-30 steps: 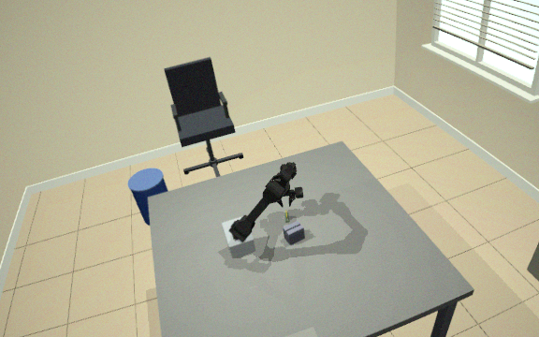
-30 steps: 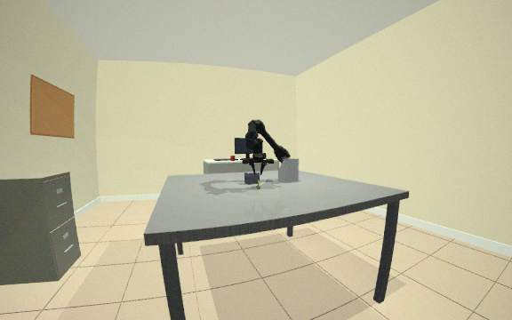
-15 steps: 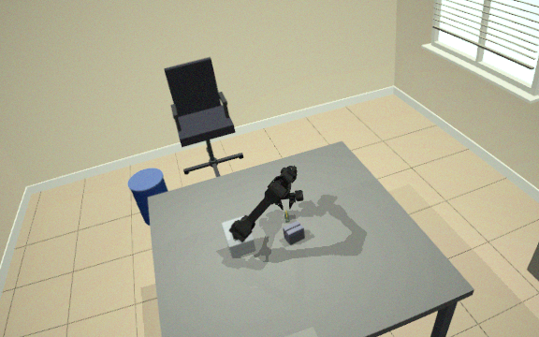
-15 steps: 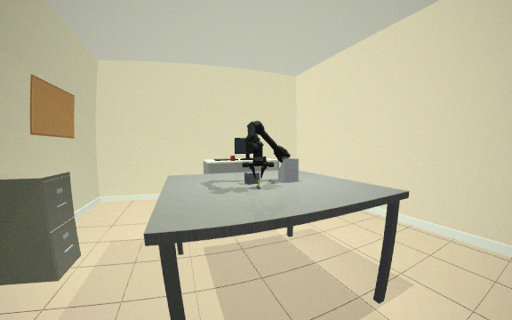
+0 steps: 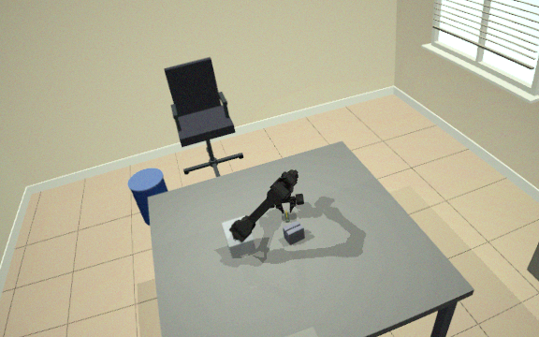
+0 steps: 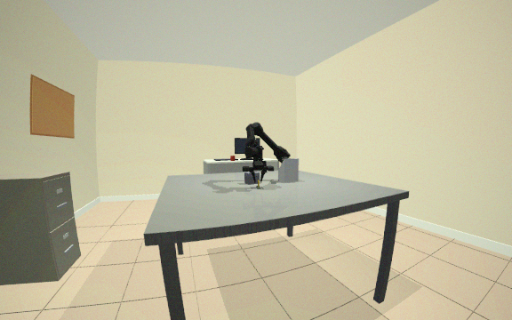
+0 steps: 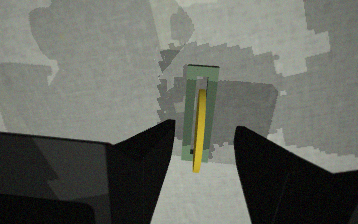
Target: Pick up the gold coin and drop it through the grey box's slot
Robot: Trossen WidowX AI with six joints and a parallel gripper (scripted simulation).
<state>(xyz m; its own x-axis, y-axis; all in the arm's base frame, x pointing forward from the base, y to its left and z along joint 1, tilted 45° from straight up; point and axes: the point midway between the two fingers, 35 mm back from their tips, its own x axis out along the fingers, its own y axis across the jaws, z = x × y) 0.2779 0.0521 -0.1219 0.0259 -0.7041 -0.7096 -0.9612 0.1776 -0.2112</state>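
Now: the gold coin 1 cm below my gripper tip.
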